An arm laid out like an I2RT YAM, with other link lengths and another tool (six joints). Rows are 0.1 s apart.
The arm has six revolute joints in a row. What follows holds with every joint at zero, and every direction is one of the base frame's.
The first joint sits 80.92 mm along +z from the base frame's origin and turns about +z.
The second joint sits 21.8 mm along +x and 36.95 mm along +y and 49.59 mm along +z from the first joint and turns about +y.
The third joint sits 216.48 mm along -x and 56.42 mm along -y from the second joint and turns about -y.
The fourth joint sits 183.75 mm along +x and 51.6 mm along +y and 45 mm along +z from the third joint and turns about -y.
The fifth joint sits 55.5 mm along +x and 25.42 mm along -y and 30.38 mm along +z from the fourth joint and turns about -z.
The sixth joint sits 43.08 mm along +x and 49 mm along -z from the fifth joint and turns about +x.
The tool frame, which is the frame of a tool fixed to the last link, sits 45 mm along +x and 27 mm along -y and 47 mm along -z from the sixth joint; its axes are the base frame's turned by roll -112, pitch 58.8 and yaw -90 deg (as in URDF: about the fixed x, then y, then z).
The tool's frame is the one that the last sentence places.
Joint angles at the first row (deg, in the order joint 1, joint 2, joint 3, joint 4, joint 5, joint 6):
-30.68, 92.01, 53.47, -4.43, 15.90, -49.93
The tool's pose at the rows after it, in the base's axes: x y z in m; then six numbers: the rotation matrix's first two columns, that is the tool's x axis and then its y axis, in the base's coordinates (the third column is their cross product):
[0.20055 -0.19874 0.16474 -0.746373 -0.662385 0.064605 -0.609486 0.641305 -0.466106]
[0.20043 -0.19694 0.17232 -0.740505 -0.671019 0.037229 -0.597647 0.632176 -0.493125]
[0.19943 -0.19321 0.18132 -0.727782 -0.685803 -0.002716 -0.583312 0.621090 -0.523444]
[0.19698 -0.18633 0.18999 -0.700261 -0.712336 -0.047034 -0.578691 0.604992 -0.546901]
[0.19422 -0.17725 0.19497 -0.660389 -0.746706 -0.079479 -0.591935 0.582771 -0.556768]
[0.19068 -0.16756 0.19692 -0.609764 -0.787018 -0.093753 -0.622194 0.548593 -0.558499]
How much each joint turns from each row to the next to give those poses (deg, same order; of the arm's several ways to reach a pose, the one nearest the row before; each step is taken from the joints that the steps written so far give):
0.00, -0.75, -0.02, 0.27, -0.09, 0.06
0.00, -2.18, -0.19, 0.04, -1.15, 0.31
0.05, -3.11, -0.53, -0.15, -1.89, 0.59
0.19, -4.02, -1.05, -0.83, -2.77, 0.48
0.53, -3.87, -1.51, -1.20, -2.95, -0.04
0.57, -3.74, -2.01, -1.32, -3.04, -1.12

